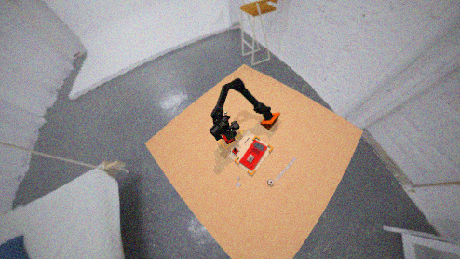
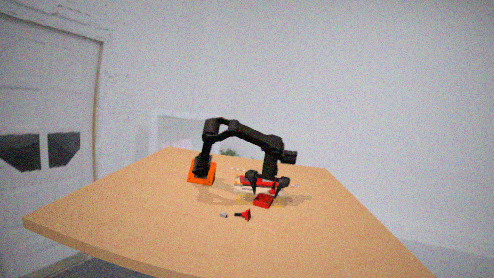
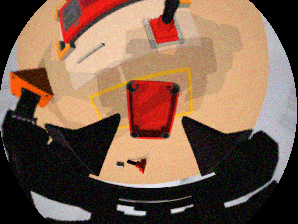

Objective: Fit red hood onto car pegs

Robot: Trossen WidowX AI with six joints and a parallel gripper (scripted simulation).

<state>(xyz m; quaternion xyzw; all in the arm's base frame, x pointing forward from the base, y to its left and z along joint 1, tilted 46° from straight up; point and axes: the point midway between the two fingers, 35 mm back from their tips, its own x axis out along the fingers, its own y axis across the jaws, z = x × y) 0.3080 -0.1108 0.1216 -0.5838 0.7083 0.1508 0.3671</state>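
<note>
The red hood is 20 mm below my gripper tip. From my gripper tip the other things lie so: pale strip: 70 mm behind, 470 mm to the left, 30 mm below.
</note>
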